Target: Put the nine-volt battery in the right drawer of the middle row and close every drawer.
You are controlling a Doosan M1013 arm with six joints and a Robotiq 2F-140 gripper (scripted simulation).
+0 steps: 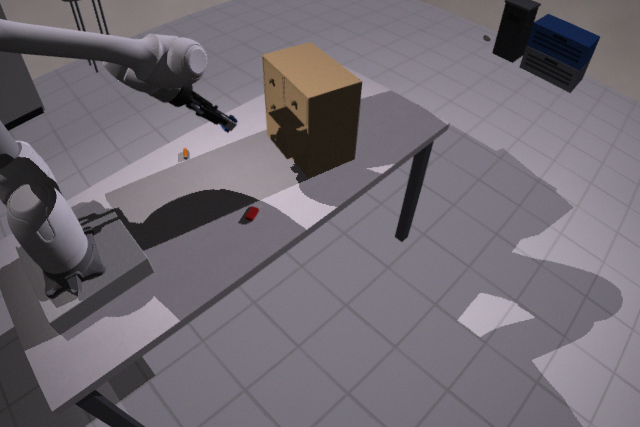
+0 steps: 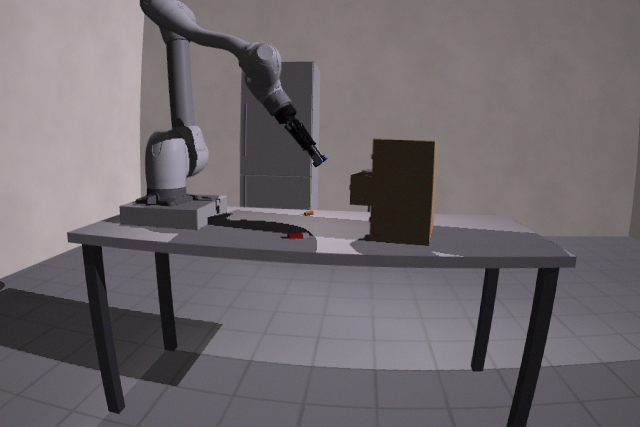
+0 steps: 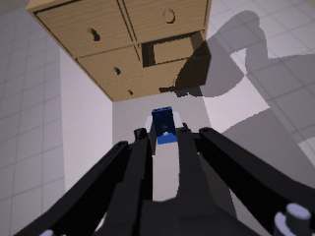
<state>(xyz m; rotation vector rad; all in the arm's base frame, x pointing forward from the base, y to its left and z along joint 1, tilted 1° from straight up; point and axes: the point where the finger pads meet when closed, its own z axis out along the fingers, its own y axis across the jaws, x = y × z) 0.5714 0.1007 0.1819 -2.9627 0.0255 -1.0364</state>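
Right now the blue nine-volt battery is 20 mm ahead of my hand and 10 mm below it. From my hand the other things lie so: red block: 250 mm below, 150 mm to the right; then small orange thing: 250 mm below, 220 mm to the left, 90 mm behind.
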